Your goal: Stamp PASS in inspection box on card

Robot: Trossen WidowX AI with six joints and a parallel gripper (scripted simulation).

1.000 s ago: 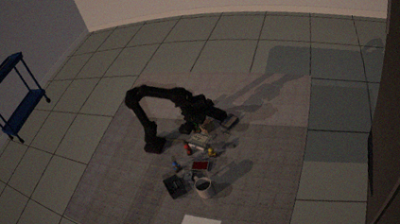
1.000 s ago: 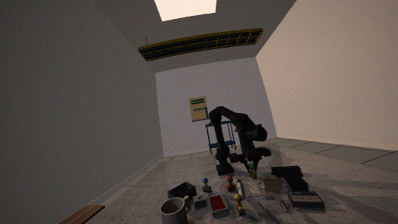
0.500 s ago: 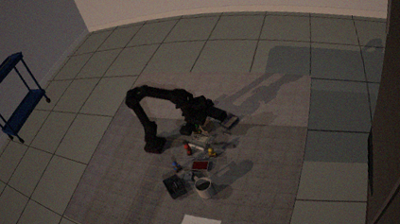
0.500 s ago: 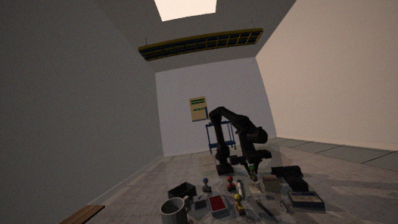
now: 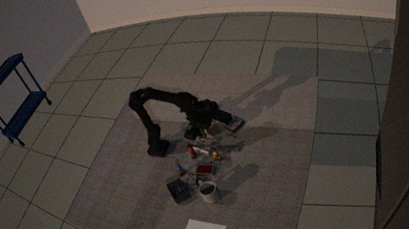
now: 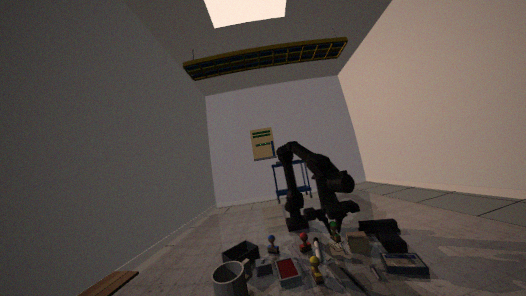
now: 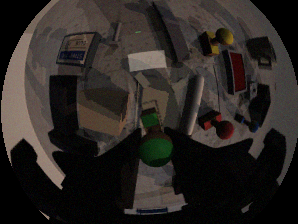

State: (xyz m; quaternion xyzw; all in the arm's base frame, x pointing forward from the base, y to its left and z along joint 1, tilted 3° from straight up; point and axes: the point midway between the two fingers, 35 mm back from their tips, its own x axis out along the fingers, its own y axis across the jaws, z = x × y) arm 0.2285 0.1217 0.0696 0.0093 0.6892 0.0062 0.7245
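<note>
The pale card lies 10 mm ahead of my gripper tip, 10 mm to the right of it and 50 mm below it. Also, from my gripper tip: cardboard box (20 mm ahead, 70 mm to the left, 30 mm below); then red-knobbed stamp (10 mm behind, 110 mm to the right, 30 mm below); then green-knobbed stamp (right at my gripper tip).
</note>
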